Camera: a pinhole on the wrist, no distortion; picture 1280 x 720 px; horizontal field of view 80.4 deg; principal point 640.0 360.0 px. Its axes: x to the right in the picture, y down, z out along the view. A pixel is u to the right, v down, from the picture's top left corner.
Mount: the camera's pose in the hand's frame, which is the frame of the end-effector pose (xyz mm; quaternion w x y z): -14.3 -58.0 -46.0 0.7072 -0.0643 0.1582 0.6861
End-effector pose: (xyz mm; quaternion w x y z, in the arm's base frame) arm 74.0 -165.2 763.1 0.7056 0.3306 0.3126 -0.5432
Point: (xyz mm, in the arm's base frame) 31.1 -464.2 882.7
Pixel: 337.2 286.0
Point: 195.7 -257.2 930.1
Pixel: 925.1 586.7
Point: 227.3 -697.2 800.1
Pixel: 569.9 29.4
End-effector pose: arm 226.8 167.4 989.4 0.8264 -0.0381 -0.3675 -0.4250
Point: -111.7 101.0 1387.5
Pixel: 177.0 146.0
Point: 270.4 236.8 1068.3
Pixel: 1213.4 295.2
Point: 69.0 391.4 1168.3
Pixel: 667.7 635.0
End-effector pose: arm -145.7 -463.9 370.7 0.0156 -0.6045 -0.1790 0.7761
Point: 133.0 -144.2 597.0
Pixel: behind the camera
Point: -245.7 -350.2 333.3
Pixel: outside the picture
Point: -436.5 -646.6 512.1
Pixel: 640.0 621.9
